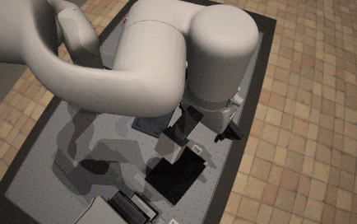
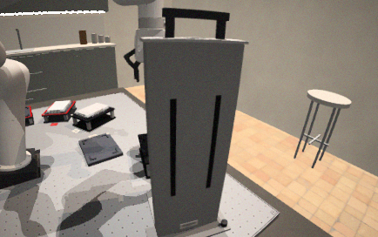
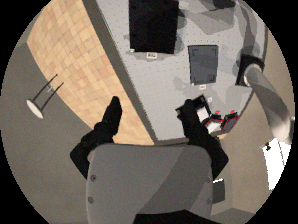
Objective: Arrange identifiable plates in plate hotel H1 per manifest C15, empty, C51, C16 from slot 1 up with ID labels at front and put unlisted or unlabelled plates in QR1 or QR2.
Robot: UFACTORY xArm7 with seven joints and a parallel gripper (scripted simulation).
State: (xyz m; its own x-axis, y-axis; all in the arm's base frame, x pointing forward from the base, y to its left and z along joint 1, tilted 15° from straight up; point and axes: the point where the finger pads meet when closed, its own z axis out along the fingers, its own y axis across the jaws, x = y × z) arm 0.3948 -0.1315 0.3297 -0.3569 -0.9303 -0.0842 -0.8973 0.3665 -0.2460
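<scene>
Now: hand 320 mm to the right of the white plate, 190 mm above it and 120 mm past it. From my hand the other things lie so: H1 deck label: 260 mm to the right, 250 mm below; tall grey tower: 340 mm to the right, 140 mm behind, 60 mm below.
</scene>
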